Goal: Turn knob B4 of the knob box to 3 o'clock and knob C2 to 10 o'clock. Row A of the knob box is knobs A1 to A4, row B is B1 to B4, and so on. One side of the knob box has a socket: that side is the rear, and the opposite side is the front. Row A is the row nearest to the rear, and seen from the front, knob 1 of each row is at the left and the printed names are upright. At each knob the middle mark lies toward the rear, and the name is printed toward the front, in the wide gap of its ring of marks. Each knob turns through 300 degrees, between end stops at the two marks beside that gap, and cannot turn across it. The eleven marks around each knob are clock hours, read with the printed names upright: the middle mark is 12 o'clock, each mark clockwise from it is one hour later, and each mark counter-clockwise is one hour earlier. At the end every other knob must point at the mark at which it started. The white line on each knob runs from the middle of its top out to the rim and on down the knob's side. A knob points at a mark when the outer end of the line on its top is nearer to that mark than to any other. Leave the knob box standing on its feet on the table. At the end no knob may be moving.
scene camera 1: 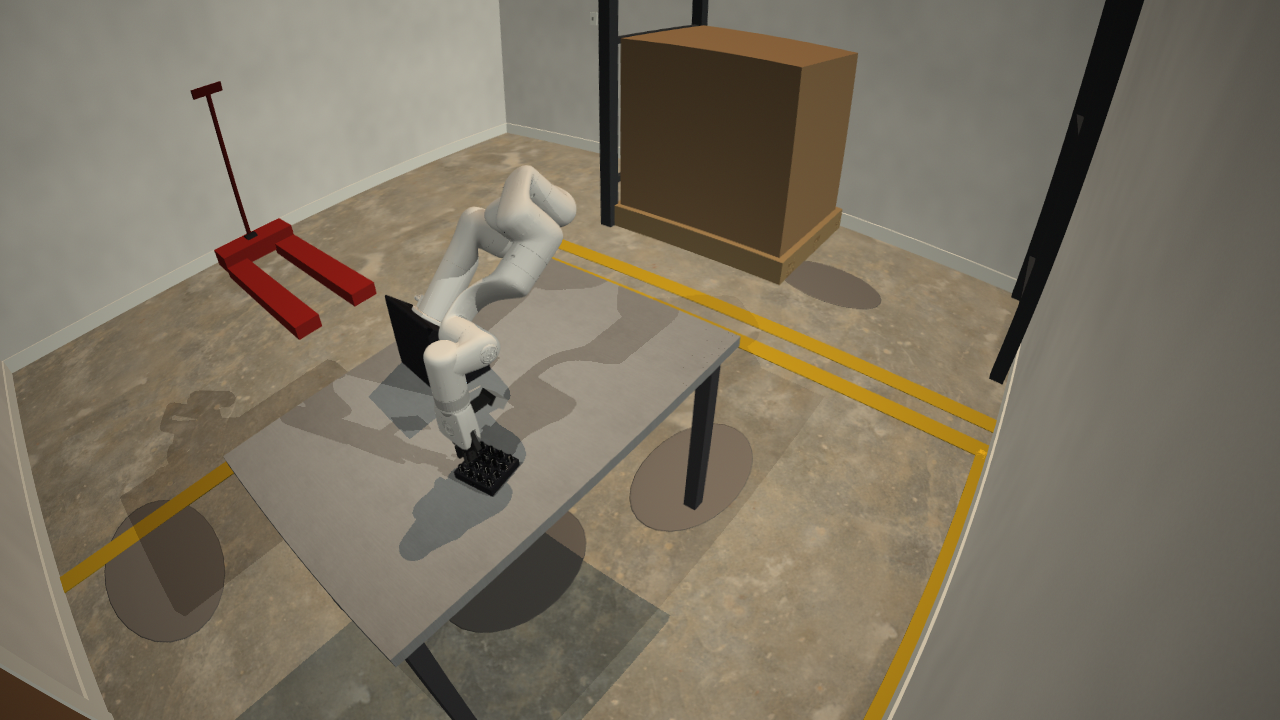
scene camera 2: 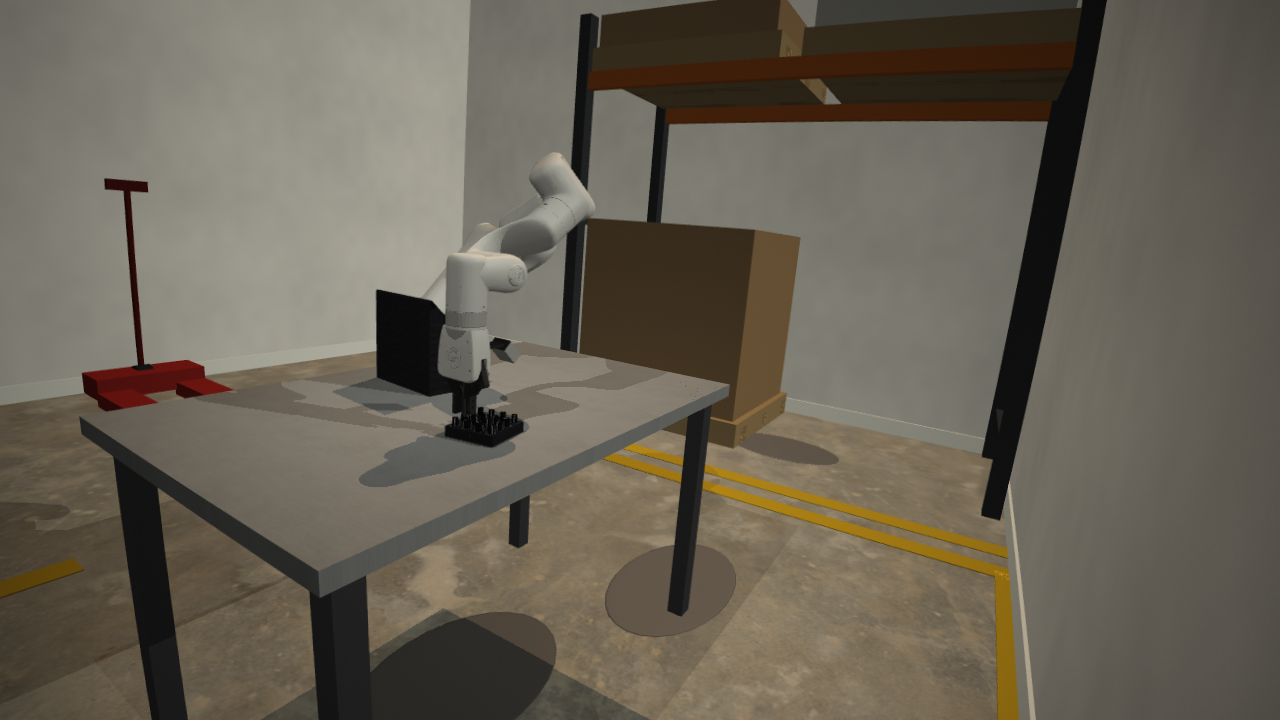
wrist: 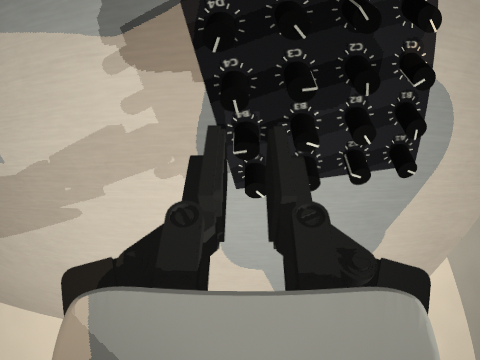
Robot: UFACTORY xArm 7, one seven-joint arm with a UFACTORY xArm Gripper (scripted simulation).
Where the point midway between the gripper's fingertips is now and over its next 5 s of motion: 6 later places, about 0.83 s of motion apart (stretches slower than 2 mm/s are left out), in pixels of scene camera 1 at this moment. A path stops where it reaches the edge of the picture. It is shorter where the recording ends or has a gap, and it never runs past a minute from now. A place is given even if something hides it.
The gripper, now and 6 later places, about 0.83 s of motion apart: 467,457; 465,449; 489,444; 490,449; 492,457; 493,460; 493,459
